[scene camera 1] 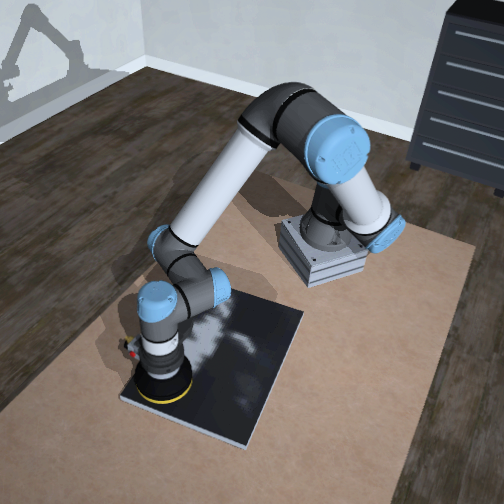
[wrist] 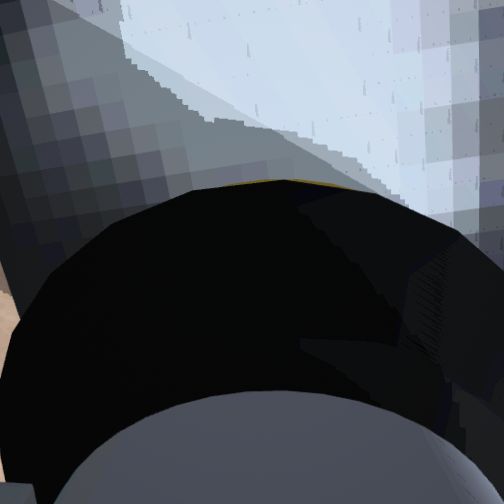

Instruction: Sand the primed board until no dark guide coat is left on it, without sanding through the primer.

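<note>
The board [scene camera 1: 220, 365] lies flat on a brown mat and is mostly covered in dark guide coat. A pale sanded patch [scene camera 1: 212, 332] runs along its left part, with a smaller streak [scene camera 1: 245, 345] and a faint one [scene camera 1: 245, 395] nearer the middle. The sander [scene camera 1: 163, 382], a black disc with a yellow rim, rests flat on the board's near-left corner. In the wrist view the black sander housing [wrist: 225, 300] fills the lower half. Beyond it lies pale primer [wrist: 310, 80], with darker coat to the left [wrist: 65, 150] and at the far right [wrist: 480, 125].
The arm's base [scene camera 1: 322, 250] stands on the mat [scene camera 1: 350, 375] behind the board. A dark drawer cabinet [scene camera 1: 465, 95] stands at the back right by the wall. Wooden floor surrounds the mat.
</note>
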